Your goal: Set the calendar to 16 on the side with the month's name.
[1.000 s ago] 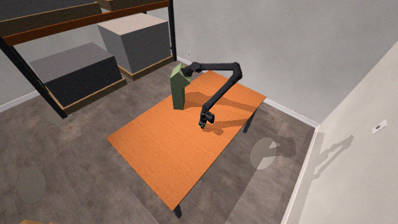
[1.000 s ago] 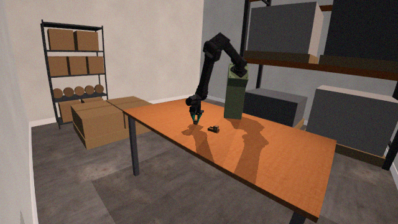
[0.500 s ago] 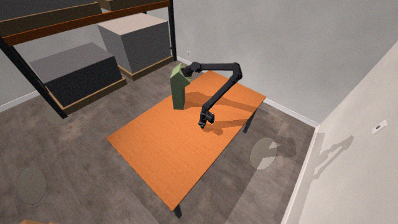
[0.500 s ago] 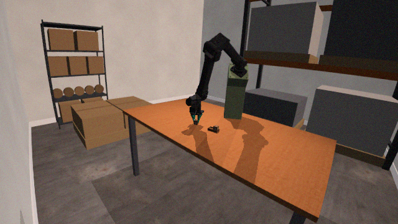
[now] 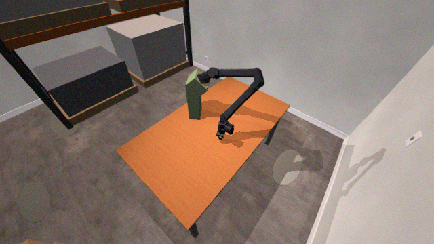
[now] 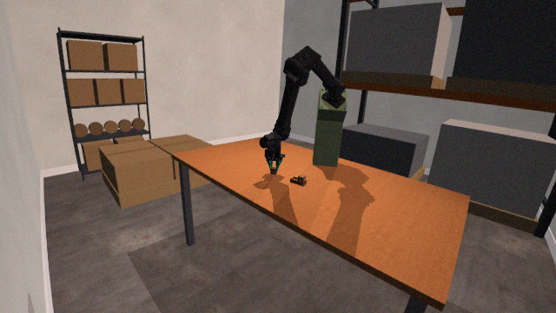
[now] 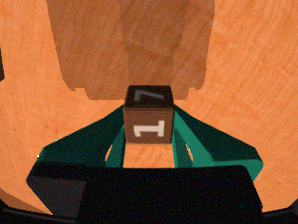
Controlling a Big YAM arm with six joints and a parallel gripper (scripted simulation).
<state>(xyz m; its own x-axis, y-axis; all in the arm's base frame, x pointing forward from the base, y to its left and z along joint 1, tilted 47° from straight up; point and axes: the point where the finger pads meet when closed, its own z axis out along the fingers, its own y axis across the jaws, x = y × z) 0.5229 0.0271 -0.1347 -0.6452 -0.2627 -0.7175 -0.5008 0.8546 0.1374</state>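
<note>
Now: hand 1 cm above the brown calendar cube. Round my hand: dark calendar tray (5 cm behind, 16 cm to the left, 2 cm below).
</note>
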